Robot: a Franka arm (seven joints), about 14 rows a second.
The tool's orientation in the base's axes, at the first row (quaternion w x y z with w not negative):
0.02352, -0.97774, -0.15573, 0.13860
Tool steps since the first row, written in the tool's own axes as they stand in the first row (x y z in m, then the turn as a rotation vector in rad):
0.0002, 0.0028, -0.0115, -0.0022, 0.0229, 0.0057
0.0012, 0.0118, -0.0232, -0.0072, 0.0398, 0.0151
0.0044, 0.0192, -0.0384, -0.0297, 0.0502, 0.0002
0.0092, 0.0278, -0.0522, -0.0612, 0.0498, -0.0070
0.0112, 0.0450, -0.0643, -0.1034, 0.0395, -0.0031
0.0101, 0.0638, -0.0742, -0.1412, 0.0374, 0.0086
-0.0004, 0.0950, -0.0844, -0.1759, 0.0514, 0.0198
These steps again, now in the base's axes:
0.0042, -0.0026, 0.0107, 0.0032, -0.0224, -0.0069
0.0111, -0.0109, 0.0209, 0.0011, -0.0400, -0.0162
0.0204, -0.0170, 0.0340, -0.0122, -0.0569, 0.0032
0.0312, -0.0237, 0.0452, -0.0391, -0.0664, 0.0184
0.0415, -0.0395, 0.0548, -0.0818, -0.0697, 0.0267
0.0489, -0.0577, 0.0629, -0.1202, -0.0794, 0.0256
0.0514, -0.0906, 0.0727, -0.1508, -0.1035, 0.0228

